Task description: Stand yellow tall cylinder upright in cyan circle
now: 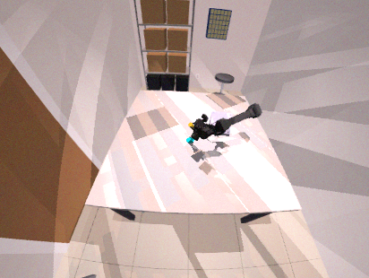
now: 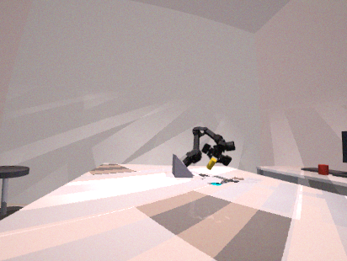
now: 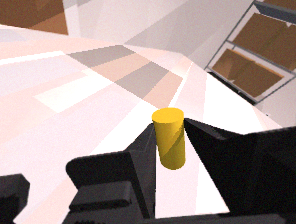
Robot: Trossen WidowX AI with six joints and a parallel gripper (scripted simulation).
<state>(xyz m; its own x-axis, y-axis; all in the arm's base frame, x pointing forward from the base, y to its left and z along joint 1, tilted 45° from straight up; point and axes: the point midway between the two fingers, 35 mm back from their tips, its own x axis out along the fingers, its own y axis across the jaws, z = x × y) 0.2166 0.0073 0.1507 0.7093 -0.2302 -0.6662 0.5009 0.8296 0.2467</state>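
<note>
Now: the cyan circle 30 mm to the left of my gripper tip and 130 mm below it. Also, from my gripper tip: yellow tall cylinder (10 mm behind, 10 mm to the right, 20 mm below).
</note>
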